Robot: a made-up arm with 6 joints. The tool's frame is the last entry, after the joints.
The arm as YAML. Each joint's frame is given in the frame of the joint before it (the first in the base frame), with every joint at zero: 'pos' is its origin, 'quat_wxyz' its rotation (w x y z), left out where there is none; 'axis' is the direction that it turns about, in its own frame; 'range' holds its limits. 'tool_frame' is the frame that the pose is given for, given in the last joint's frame.
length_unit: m
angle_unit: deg
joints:
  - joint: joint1
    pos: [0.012, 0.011, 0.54]
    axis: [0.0, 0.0, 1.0]
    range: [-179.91, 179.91]
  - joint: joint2
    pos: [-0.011, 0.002, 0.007]
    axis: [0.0, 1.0, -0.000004]
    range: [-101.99, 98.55]
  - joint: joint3
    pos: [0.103, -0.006, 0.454]
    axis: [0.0, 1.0, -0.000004]
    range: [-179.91, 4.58]
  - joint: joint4
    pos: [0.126, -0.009, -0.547]
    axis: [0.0, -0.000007, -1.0]
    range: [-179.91, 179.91]
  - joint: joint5
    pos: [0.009, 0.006, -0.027]
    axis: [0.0, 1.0, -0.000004]
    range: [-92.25, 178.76]
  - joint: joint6
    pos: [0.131, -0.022, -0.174]
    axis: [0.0, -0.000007, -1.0]
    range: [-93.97, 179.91]
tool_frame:
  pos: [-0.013, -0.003, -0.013]
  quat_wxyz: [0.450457, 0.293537, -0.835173, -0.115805]
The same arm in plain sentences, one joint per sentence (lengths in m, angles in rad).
The arm has six revolute joints in a row. What follows holds with every joint at zero, and every direction is one of the base frame's.
The first joint sits 0.012 m along +x and 0.011 m along +y and 0.54 m along +z from the base frame's origin and turns about +z, from -3.14 to 3.14 rad.
The second joint sits 0.011 m along -x and 0.002 m along +y and 0.007 m along +z from the first joint and turns about +y, from -1.7801 to 1.72 rad.
The third joint sits 0.103 m along +x and 0.006 m along -y and 0.454 m along +z from the second joint and turns about +y, from -3.14 to 0.0799 rad.
The fourth joint sits 0.126 m along +x and 0.009 m along -y and 0.547 m along -z from the third joint and turns about -z, from -3.14 to 3.14 rad.
The fifth joint sits 0.009 m along +x and 0.006 m along +y and 0.027 m along -z from the fourth joint and turns about +y, from -1.6101 to 3.12 rad.
The sixth joint sits 0.131 m along +x and 0.022 m along -y and 0.174 m along -z from the fifth joint and turns about -z, from -1.6401 to 3.14 rad.
The tool frame, which is the frame that the pose is given for, sits 0.013 m along -x and 0.003 m along -y and 0.013 m along -z from the sixth joint; its axes are the base frame's turned by roll 2.4626, pitch -0.7538 and yaw -2.1878 rad (as in URDF: about the fixed x, then y, then z).

